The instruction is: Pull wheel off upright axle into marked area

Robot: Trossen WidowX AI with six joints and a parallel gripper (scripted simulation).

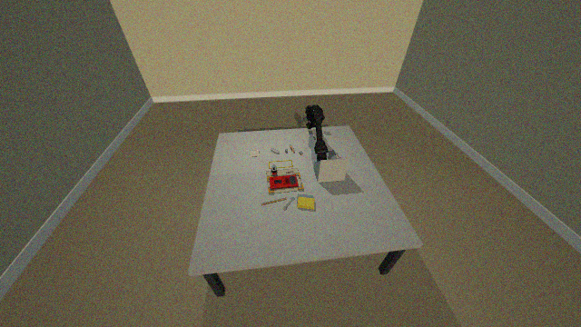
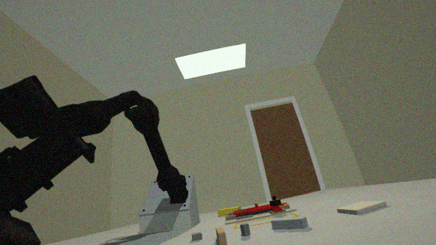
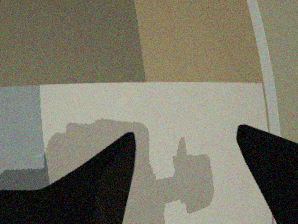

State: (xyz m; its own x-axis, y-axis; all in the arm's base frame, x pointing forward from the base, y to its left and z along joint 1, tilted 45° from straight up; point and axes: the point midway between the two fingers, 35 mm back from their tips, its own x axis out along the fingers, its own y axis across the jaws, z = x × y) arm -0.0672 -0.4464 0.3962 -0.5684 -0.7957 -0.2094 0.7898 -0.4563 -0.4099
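Right now my gripper tip is 690 mm to the right of the grey base block, 380 mm short of it and 50 mm above it. Also, from my gripper tip: flat tan slab (610 mm ahead, 340 mm to the left, 60 mm below); yellow block (910 mm to the left, 240 mm ahead, 50 mm below); wooden stick (870 mm to the left, 450 mm ahead, 60 mm below).
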